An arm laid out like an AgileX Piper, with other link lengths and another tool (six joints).
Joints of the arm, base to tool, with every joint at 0 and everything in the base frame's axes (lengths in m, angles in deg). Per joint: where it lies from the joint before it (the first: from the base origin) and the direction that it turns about. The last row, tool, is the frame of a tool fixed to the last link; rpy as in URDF.
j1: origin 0 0 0.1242 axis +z
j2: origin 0 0 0 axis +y
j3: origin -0.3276 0 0.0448 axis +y
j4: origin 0.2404 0 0.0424 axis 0.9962 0 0.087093
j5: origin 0 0 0 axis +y
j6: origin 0.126 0 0.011 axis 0.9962 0 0.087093
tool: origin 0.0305 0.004 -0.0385 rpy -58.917 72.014 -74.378
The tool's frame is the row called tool.
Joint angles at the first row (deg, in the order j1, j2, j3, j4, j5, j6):
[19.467, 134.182, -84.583, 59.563, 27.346, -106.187]
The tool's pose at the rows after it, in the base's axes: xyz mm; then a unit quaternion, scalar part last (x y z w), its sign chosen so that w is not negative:
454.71 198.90 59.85 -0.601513 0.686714 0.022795 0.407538
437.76 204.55 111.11 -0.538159 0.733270 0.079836 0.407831
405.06 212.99 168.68 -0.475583 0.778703 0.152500 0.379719
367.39 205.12 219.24 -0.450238 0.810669 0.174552 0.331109
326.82 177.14 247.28 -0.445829 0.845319 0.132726 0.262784
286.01 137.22 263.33 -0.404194 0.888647 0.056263 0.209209
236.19 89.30 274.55 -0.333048 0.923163 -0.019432 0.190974
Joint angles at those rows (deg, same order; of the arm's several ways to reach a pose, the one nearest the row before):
[18.271, 130.191, -84.584, 58.631, 31.901, -98.525]
[17.385, 124.226, -84.582, 58.193, 38.483, -85.864]
[17.205, 117.448, -84.582, 56.596, 47.070, -69.718]
[17.205, 110.216, -84.583, 49.473, 54.810, -54.076]
[17.206, 103.164, -82.677, 37.148, 61.342, -40.146]
[16.344, 94.854, -77.075, 24.704, 64.221, -26.817]
[13.279, 83.441, -67.638, 14.908, 64.480, -16.384]

